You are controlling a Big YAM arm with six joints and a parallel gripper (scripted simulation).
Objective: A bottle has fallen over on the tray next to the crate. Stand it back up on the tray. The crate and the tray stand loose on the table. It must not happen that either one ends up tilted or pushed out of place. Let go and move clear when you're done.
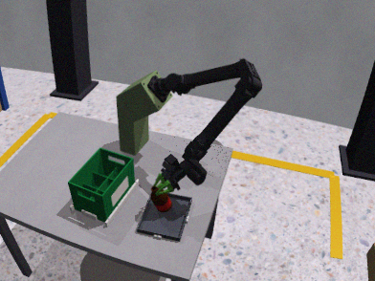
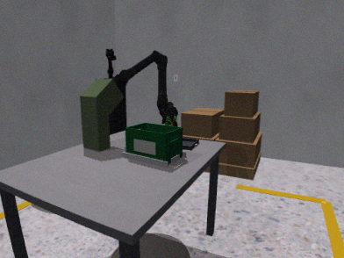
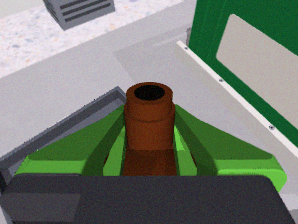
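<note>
Now: hand 20 mm past the brown bottle, 10 mm to the right of it and 50 mm above it. The rest, counted from my hand: green crate 10 mm behind, 260 mm to the right, 60 mm below; dark tray 50 mm to the left, 130 mm below.
</note>
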